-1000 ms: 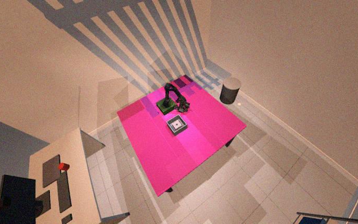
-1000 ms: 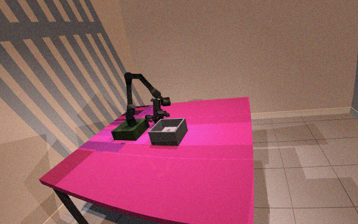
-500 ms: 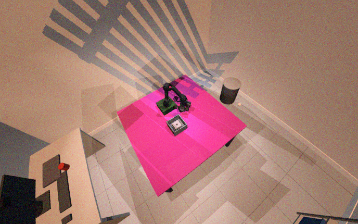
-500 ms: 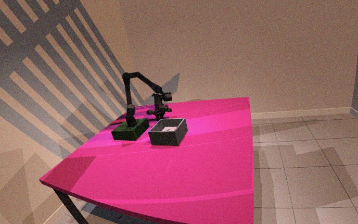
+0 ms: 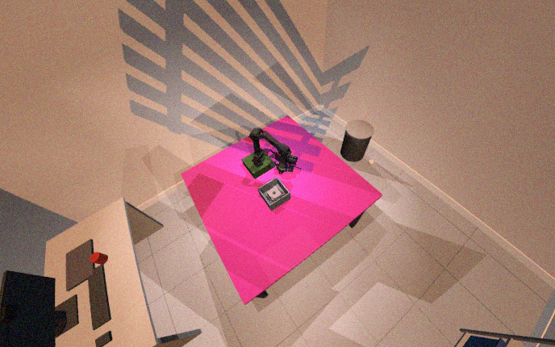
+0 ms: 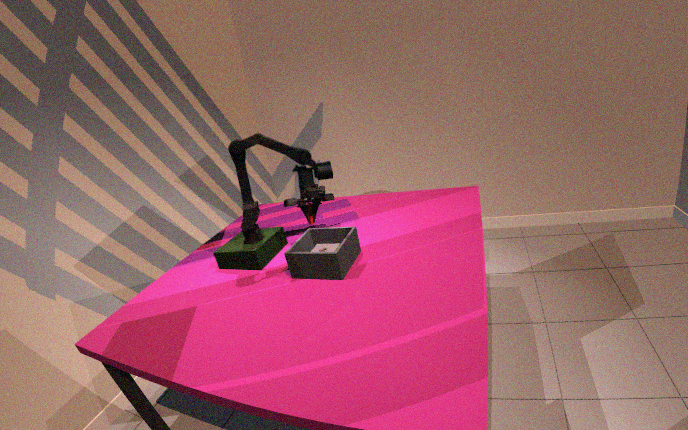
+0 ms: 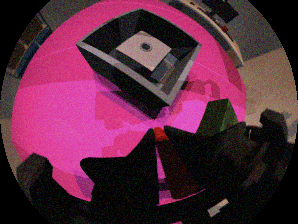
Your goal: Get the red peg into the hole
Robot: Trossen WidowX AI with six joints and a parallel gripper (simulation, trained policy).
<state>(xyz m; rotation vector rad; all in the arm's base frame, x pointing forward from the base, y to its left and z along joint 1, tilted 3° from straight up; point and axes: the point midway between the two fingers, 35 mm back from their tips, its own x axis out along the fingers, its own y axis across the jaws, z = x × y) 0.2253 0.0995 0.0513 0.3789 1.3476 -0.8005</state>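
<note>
My gripper tip is now 13 cm to the left of the grey box, 10 cm short of it and 8 cm above it. The rest, counted from my gripper tip: red peg (3 cm above, 1 cm to the left).
</note>
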